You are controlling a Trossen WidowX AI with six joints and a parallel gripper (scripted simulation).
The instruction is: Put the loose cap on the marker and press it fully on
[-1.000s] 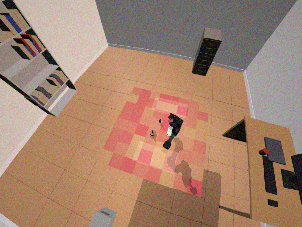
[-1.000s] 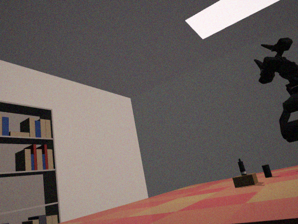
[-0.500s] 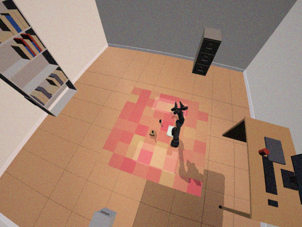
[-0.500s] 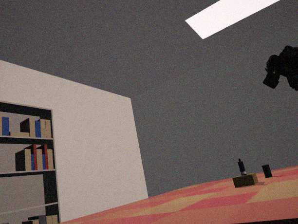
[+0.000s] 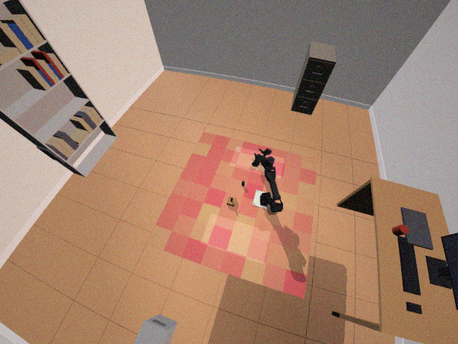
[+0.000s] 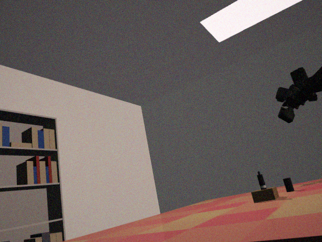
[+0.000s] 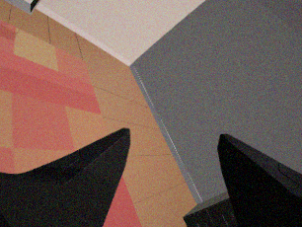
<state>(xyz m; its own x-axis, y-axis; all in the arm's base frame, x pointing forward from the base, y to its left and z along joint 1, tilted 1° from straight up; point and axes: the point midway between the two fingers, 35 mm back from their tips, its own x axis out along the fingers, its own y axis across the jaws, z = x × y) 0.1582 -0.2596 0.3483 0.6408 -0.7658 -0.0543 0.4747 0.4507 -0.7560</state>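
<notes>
The marker cap lies 330 mm below my gripper tip, 150 mm to the left of it and 50 mm ahead of it. Also, from my gripper tip: tan holder block 350 mm to the left, 340 mm below, 110 mm ahead.
</notes>
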